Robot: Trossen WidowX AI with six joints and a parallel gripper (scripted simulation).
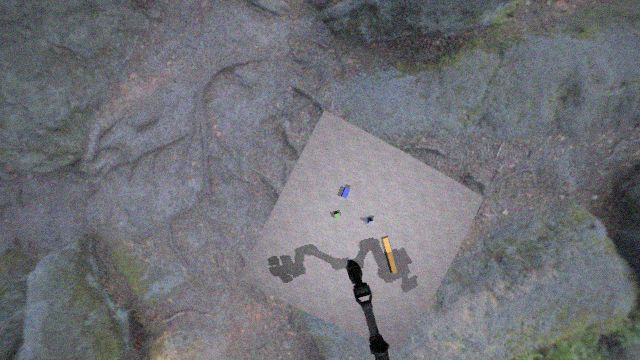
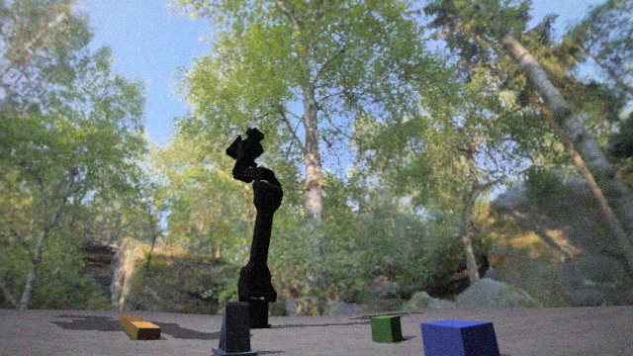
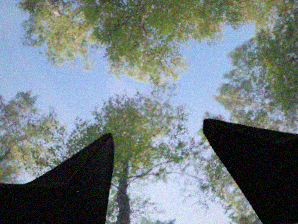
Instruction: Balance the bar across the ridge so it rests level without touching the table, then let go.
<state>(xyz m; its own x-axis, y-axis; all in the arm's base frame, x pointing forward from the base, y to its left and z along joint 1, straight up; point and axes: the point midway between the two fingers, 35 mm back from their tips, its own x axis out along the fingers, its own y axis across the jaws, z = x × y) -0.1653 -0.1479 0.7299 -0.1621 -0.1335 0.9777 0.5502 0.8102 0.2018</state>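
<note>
Right now my gripper tip is 760 mm above the bar, 350 mm short of it and 50 mm to the left of it. Also, from my gripper tip: blue cube (750 mm below, 590 mm ahead, 430 mm to the left); green cube (750 mm below, 430 mm ahead, 410 mm to the left).
</note>
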